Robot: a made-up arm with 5 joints.
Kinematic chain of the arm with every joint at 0, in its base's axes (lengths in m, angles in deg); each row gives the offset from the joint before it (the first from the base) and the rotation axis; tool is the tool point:
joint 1: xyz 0 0 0.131 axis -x
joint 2: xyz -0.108 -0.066 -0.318 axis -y
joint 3: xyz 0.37 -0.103 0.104 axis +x
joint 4: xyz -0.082 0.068 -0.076 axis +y
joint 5: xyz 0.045 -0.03 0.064 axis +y
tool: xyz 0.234 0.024 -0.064
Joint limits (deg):
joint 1: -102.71..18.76
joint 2: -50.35..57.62
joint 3: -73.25..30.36
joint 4: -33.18..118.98
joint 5: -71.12..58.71
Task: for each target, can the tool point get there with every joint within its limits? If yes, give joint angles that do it. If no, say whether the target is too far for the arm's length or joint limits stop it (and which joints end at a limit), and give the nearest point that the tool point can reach.
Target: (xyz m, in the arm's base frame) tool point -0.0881 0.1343 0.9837
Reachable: no: joint limits stop it (at a limit: joint 1, joint 2) | nearest point -0.0122 -0.0683 0.4380 | short by 0.587 m
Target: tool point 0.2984 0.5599 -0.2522
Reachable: yes | joints -57.68 -25.78 17.55 73.84 -40.57
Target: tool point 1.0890 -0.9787 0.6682
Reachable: no: too far | nearest point 0.3814 -0.4369 0.1646 | short by 1.024 m
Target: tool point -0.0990 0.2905 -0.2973
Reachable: yes | joints -52.49 -39.35 -13.96 101.57 41.09
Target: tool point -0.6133 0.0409 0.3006
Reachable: no: joint limits stop it (at a limit: joint 1, joint 2, joint 4, joint 5) | nearest point -0.2442 -0.0618 0.2761 | short by 0.384 m
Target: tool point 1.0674 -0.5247 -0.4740
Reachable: no: too far | nearest point 0.4665 -0.3772 -0.3040 | short by 0.642 m
